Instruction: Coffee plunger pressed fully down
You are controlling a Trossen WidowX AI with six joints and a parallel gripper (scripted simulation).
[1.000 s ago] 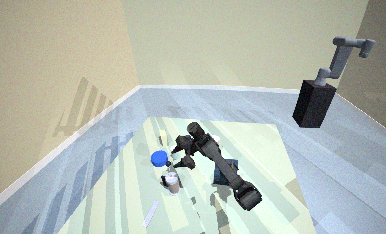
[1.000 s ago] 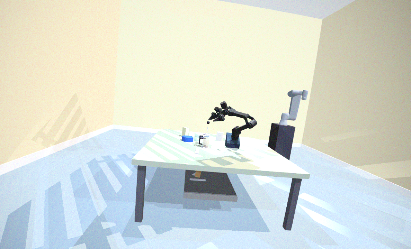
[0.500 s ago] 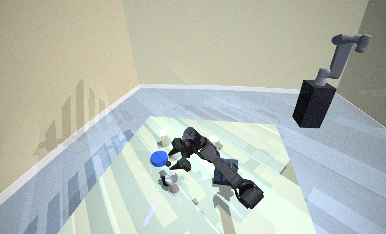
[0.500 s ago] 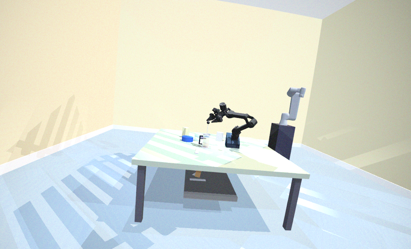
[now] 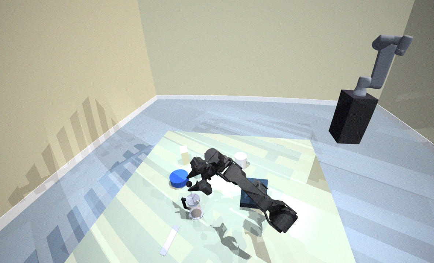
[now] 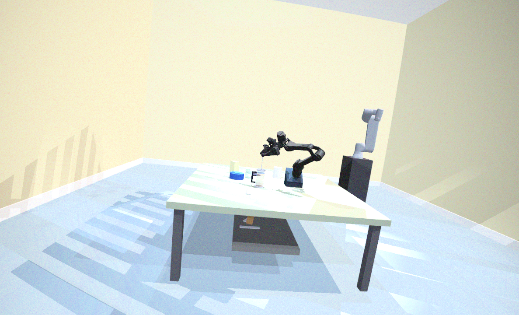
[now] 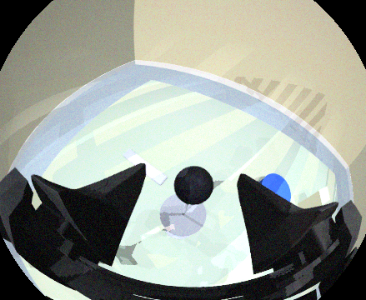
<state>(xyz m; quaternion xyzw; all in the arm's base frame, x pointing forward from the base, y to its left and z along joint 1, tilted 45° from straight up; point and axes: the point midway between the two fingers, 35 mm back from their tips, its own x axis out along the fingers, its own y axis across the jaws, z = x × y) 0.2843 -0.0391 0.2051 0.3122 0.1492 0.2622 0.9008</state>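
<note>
My gripper tip is now 130 mm above the coffee press, 10 mm to the left of it and 10 mm short of it. From my gripper tip the other things lie so: white cup 400 mm to the right, 210 mm behind, 200 mm below; pale block 410 mm to the right, 190 mm below, 190 mm ahead; blue disc 220 mm to the right, 220 mm below, 160 mm ahead.
</note>
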